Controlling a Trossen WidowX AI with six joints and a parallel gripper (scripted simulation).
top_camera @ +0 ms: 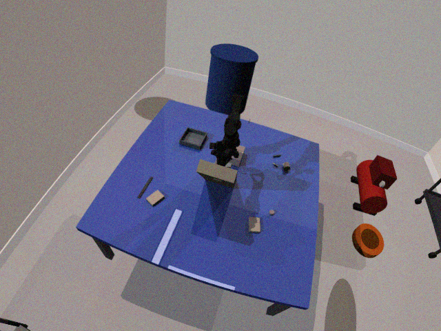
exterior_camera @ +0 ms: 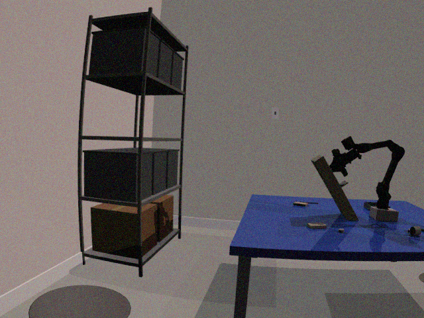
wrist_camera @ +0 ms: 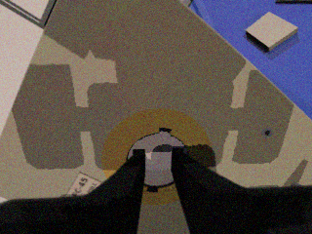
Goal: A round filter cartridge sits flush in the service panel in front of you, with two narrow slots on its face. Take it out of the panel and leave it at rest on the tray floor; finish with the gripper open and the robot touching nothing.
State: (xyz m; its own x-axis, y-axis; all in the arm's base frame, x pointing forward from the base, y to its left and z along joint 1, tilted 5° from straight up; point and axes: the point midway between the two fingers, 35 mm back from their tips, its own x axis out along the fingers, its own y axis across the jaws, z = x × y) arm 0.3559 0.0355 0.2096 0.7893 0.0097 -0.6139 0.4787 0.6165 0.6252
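Now: gripper tip 10 mm short of the round grey filter cartridge and 10 mm above it. The rest, counted from my gripper tip: dark tray: 410 mm behind, 310 mm to the right, 260 mm below.
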